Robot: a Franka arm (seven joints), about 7 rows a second.
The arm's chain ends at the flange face. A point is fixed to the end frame.
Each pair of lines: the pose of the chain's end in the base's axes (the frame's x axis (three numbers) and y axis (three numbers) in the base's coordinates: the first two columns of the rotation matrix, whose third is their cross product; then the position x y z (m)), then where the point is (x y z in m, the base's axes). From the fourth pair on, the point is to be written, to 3 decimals.
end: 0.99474 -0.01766 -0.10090 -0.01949 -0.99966 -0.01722 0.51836 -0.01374 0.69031
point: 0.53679 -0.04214 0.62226
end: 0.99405 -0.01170 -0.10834 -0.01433 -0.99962 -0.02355 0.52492 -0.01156 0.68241
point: 0.54299 -0.03942 0.61404
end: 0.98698 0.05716 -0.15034 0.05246 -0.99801 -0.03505 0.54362 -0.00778 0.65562
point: 0.56059 -0.03371 0.58622
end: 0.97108 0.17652 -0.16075 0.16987 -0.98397 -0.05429 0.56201 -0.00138 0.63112
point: 0.581 -0.024 0.561
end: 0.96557 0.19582 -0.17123 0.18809 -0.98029 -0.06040 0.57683 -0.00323 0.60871
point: 0.595 -0.025 0.538
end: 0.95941 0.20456 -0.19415 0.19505 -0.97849 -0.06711 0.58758 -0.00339 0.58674
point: 0.605 -0.025 0.516
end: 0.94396 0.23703 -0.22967 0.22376 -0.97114 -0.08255 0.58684 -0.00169 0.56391
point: 0.602 -0.022 0.492
